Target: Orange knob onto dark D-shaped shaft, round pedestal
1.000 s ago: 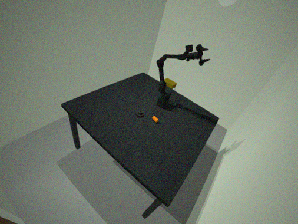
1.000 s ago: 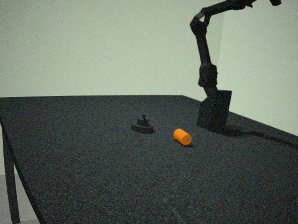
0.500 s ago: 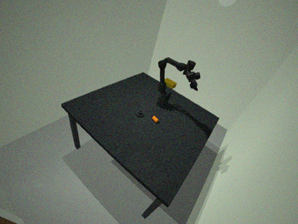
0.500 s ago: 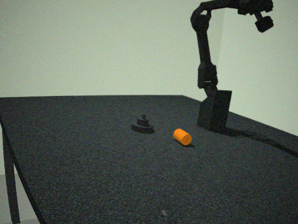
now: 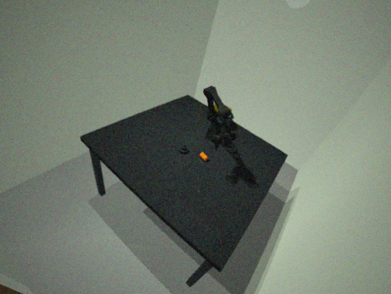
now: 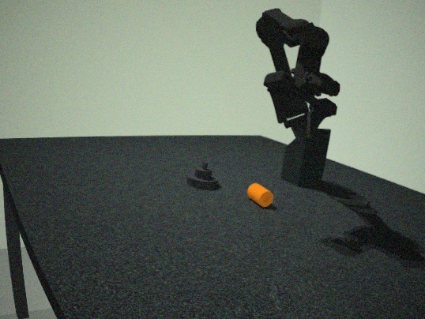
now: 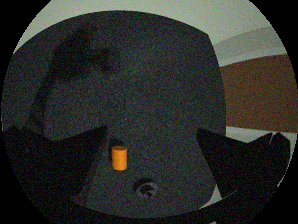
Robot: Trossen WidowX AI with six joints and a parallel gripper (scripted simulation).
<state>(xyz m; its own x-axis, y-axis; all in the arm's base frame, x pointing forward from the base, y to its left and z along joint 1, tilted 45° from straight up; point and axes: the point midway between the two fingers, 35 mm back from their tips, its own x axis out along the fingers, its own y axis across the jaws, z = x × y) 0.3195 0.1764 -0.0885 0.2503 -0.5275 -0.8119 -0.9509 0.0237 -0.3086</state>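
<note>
My gripper tip is 180 mm above the orange knob, 100 mm to the left of it and 40 mm past it. Also, from my gripper tip: round dark pedestal: 270 mm to the right, 170 mm below, 10 mm ahead.
</note>
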